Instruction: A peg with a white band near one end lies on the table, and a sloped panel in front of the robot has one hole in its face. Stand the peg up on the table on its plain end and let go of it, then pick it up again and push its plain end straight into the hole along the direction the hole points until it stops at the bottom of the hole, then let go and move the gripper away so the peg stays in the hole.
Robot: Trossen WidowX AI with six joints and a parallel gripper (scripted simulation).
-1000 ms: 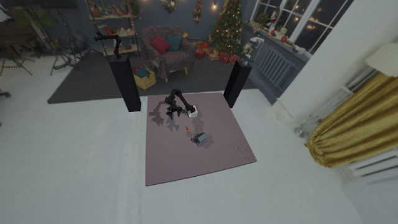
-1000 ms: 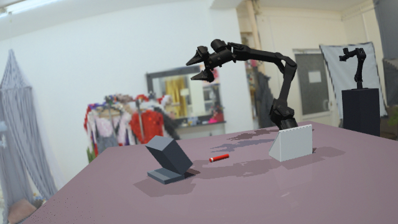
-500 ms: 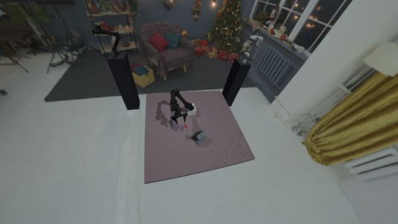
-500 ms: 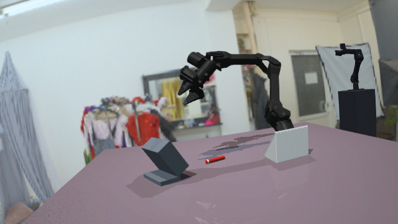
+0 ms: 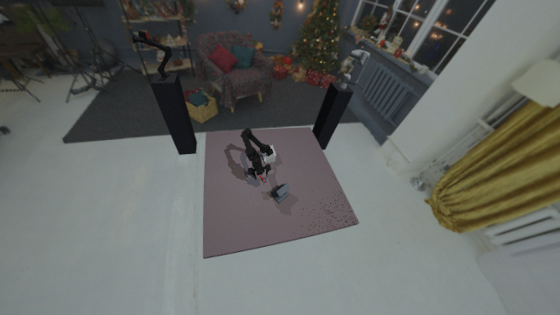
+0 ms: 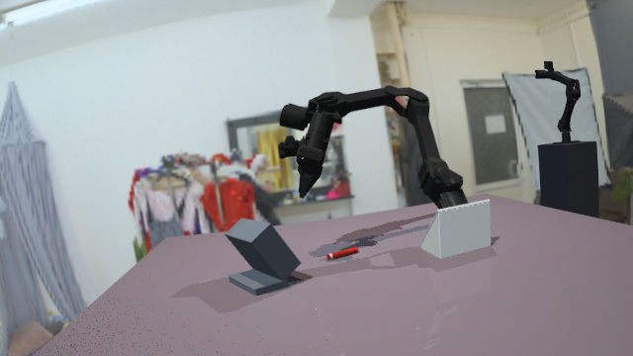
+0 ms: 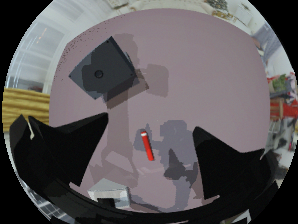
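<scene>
Right now my gripper tip is 60 mm past the red peg, 40 mm to the right of it and 150 mm above it. Also, from my gripper tip: grey sloped panel: 110 mm ahead, 160 mm to the left, 80 mm below.
</scene>
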